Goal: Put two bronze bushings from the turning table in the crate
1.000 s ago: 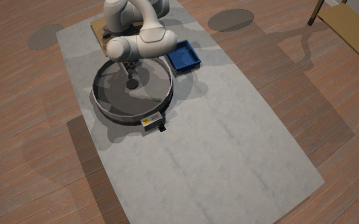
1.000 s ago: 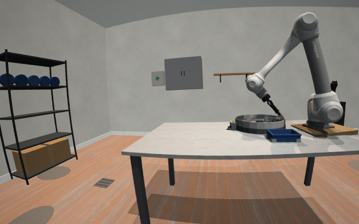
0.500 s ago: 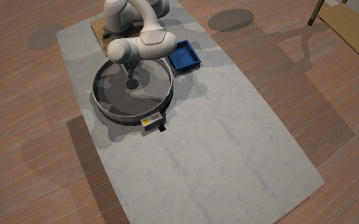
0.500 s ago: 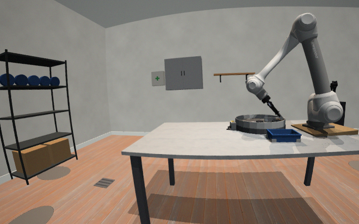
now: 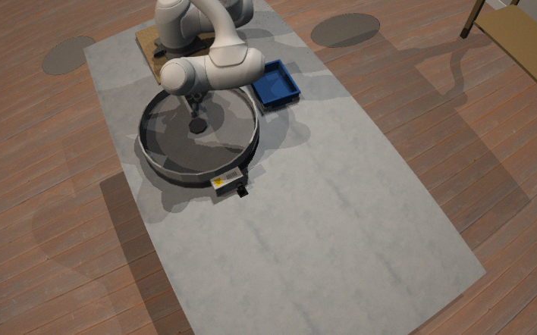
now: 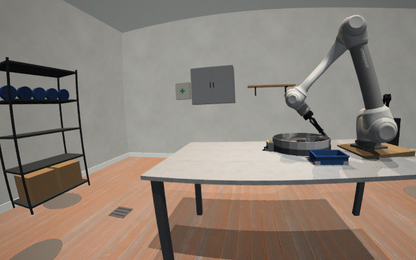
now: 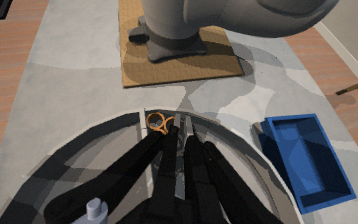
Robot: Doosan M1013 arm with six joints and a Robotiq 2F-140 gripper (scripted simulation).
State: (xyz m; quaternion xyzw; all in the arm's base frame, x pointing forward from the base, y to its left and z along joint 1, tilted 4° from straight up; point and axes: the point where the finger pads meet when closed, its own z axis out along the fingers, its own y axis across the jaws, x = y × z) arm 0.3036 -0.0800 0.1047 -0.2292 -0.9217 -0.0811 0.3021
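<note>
My gripper is now 120 mm short of the blue crate, 270 mm to the right of it and 80 mm above it. From my hand the other things lie so: round grey turning table (150 mm ahead, 70 mm to the right, 50 mm below).
</note>
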